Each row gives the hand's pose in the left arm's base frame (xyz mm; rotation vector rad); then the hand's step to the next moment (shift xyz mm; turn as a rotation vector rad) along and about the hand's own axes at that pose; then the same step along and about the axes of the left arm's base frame.
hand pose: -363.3 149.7 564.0 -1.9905 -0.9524 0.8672
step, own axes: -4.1 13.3 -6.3 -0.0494 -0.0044 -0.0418
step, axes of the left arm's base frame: 7.4 -11.4 -7.0 0.0080 -0.0532 0.0363
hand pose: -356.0 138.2 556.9 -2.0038 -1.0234 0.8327
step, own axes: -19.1 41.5 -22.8 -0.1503 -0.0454 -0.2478
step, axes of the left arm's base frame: 24.9 -40.8 -18.0 0.1074 -0.1854 0.2004
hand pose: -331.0 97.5 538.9 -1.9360 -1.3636 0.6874
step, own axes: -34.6 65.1 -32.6 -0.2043 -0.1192 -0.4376
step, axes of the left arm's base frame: 52.0 -55.2 -27.4 0.1857 -0.2603 0.3811
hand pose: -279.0 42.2 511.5 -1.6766 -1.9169 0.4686
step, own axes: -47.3 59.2 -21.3 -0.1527 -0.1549 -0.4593
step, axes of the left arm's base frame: 63.4 -38.8 -26.1 0.1667 -0.2174 0.4281
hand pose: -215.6 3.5 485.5 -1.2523 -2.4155 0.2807
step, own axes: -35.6 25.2 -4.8 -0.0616 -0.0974 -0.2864
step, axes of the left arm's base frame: 39.0 -14.5 -13.8 0.0860 -0.1086 0.2759
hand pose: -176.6 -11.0 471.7 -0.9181 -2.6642 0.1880
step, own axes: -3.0 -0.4 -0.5 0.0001 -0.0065 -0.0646
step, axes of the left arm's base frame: 2.2 -2.2 -0.2 0.0179 -0.0037 0.0623
